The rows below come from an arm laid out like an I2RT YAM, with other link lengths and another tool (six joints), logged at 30 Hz.
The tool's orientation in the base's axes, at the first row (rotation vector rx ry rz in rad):
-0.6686 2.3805 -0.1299
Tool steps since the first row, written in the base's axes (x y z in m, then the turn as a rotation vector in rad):
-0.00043 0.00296 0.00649 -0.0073 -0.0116 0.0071
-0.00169 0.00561 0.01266 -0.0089 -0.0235 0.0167
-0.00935 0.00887 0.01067 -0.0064 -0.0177 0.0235
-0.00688 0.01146 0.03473 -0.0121 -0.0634 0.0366
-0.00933 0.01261 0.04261 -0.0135 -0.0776 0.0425
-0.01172 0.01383 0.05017 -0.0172 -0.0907 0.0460
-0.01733 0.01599 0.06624 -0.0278 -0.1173 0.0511
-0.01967 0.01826 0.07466 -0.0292 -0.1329 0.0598
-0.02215 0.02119 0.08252 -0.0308 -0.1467 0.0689
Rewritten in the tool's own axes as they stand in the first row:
-0.00488 0.00108 -0.00511 0.0065 -0.0087 -0.0110
-0.00887 0.00233 -0.01051 0.0080 -0.0208 -0.0204
-0.00433 0.00896 -0.01345 -0.0004 -0.0186 -0.0237
-0.02091 0.00396 -0.03053 0.0186 -0.0590 -0.0410
-0.02435 0.00399 -0.03811 0.0232 -0.0722 -0.0475
-0.02769 0.00413 -0.04541 0.0301 -0.0828 -0.0536
-0.03421 0.00429 -0.06128 0.0474 -0.1026 -0.0661
-0.03859 0.00510 -0.06913 0.0511 -0.1177 -0.0750
-0.04288 0.00669 -0.07659 0.0538 -0.1313 -0.0842

